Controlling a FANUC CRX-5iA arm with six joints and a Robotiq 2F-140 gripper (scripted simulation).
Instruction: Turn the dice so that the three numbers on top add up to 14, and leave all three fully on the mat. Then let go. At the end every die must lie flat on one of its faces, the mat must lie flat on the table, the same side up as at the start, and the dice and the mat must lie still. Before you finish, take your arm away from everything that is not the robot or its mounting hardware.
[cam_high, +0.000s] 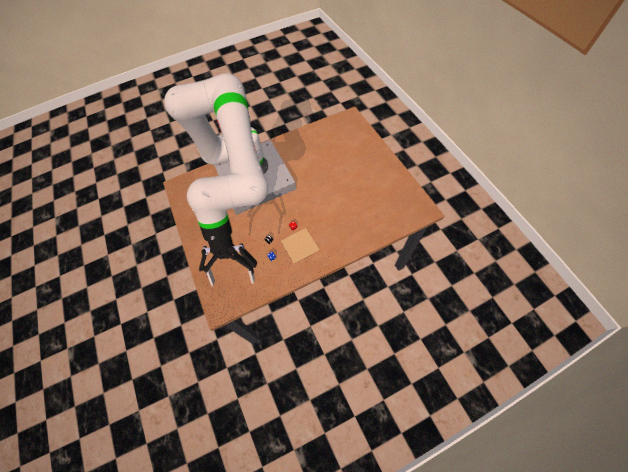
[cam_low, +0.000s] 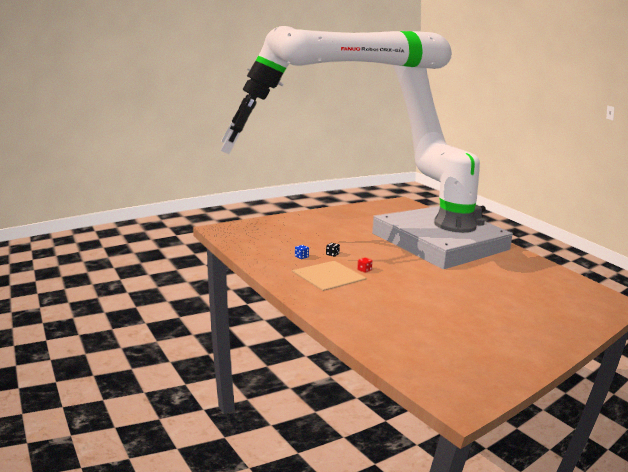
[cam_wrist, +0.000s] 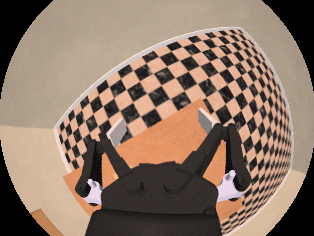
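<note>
The blue die is 150 mm behind my hand, 180 mm to the left of it and 290 mm below it. The rest, counted from my hand: tan mat (130 mm behind, 330 mm to the left, 310 mm below); then black die (230 mm behind, 220 mm to the left, 290 mm below); then red die (230 mm behind, 350 mm to the left, 290 mm below).
</note>
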